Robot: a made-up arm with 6 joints.
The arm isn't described. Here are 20 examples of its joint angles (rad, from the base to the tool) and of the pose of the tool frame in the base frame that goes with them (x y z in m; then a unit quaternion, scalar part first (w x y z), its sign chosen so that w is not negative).
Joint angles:
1: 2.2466 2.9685 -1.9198 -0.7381 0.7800 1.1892
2: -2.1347 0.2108 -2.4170 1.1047 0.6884 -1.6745
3: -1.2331 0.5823 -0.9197 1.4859 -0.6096 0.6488
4: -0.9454 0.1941 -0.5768 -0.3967 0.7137 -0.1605
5: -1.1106 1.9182 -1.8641 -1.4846 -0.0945 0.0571
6: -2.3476 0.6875 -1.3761 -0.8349 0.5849 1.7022
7: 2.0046 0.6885 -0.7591 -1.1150 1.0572 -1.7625
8: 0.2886 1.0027 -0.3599 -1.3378 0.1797 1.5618
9: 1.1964 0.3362 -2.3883 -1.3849 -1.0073 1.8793
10: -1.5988 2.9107 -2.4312 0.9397 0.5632 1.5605
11: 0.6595 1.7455 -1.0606 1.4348 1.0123 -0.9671
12: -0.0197 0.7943 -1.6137 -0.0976 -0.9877 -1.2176
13: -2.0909 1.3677 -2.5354 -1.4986 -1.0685 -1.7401
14: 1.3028 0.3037 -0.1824 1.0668 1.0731 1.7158
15: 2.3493 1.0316 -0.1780 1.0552 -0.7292 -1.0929
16: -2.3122 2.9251 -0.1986 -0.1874 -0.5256 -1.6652
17: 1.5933 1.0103 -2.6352 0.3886 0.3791 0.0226
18: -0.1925 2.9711 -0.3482 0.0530 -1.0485 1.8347
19: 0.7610 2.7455 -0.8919 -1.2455 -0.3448 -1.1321
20: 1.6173 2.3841 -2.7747 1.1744 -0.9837 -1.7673
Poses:
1: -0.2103 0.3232 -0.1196 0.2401 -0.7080 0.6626 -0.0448
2: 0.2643 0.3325 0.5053 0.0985 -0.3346 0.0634 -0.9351
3: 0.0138 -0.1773 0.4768 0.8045 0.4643 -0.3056 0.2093
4: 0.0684 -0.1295 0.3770 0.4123 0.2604 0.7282 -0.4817
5: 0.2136 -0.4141 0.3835 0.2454 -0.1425 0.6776 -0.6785
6: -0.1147 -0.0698 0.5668 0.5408 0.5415 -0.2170 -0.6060
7: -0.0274 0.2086 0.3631 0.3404 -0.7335 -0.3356 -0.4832
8: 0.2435 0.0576 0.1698 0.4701 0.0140 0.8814 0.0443
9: -0.2041 -0.3372 0.5262 0.6407 -0.3136 -0.4676 0.5221
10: 0.0198 -0.5314 0.0520 0.2766 0.8472 -0.2992 0.3411
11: 0.2347 0.2674 0.1803 0.0698 -0.3005 0.7787 0.5464
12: 0.0212 0.0061 0.6538 0.7839 0.0611 -0.1531 -0.5986
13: 0.0303 -0.0883 0.6948 0.7236 0.4750 0.1891 0.4637
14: -0.0176 0.1695 0.2355 0.4775 -0.3026 -0.7929 -0.2276
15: -0.1193 0.1872 0.1413 0.4739 -0.6905 0.4043 0.3676
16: 0.0702 0.0656 -0.0458 0.1695 0.2429 0.9302 0.2168
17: -0.0083 -0.1311 0.7172 0.5383 -0.1174 0.0472 0.8332
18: -0.0286 0.0018 -0.0913 0.0449 0.8552 0.5161 0.0153
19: 0.0905 0.1216 -0.1497 0.0882 -0.9858 0.0174 0.1418
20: 0.0412 0.4396 0.4885 0.8500 -0.1030 0.4683 0.2182
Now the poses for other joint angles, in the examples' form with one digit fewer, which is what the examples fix.
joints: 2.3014 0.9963 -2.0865 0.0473 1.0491 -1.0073
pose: -0.060 0.062 0.643 0.586 -0.657 -0.063 0.470
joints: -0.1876 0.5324 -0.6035 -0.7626 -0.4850 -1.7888
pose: 0.204 -0.012 0.403 0.276 -0.509 0.072 -0.813
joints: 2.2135 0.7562 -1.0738 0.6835 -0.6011 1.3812
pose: -0.090 0.167 0.523 0.410 -0.131 -0.345 -0.834
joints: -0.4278 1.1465 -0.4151 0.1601 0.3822 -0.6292
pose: 0.220 -0.095 0.133 0.256 -0.033 0.962 -0.093
